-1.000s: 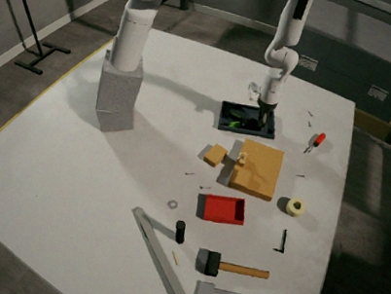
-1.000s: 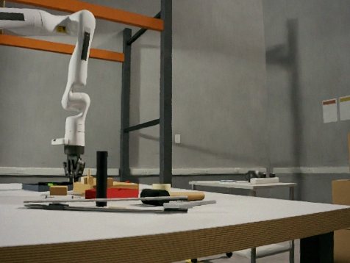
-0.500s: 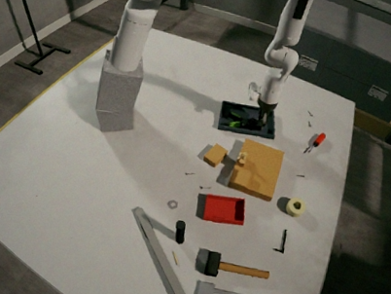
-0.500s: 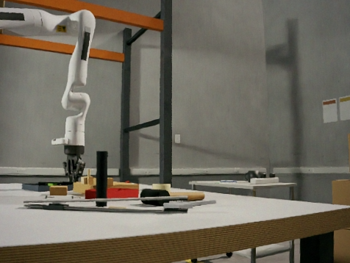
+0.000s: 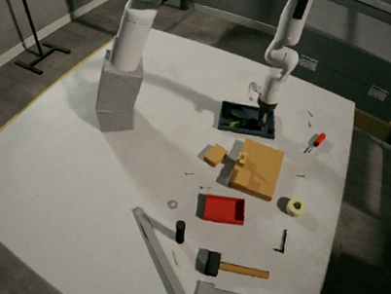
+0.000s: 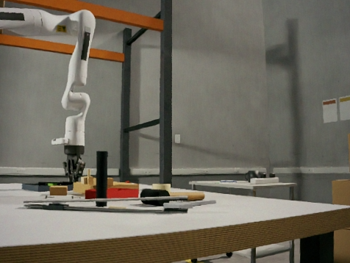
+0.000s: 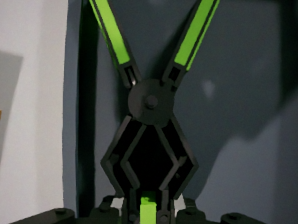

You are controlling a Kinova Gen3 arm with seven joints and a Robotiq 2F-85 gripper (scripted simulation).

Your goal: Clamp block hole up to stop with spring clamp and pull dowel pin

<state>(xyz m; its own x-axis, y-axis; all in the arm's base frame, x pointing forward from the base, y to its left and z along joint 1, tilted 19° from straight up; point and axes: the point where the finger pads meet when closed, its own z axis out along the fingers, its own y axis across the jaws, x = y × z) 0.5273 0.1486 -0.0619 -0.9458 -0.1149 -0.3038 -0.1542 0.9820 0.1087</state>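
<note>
The dark blue tray lies 5 cm behind my hand, 2 cm to the left of it and 1 cm below it. From my hand the other things lie so: pale wooden block 21 cm to the right, 2 cm behind, 2 cm above; wooden bench board 20 cm to the right, 3 cm ahead; dowel pin 21 cm to the right, 3 cm above, 2 cm behind.
</note>
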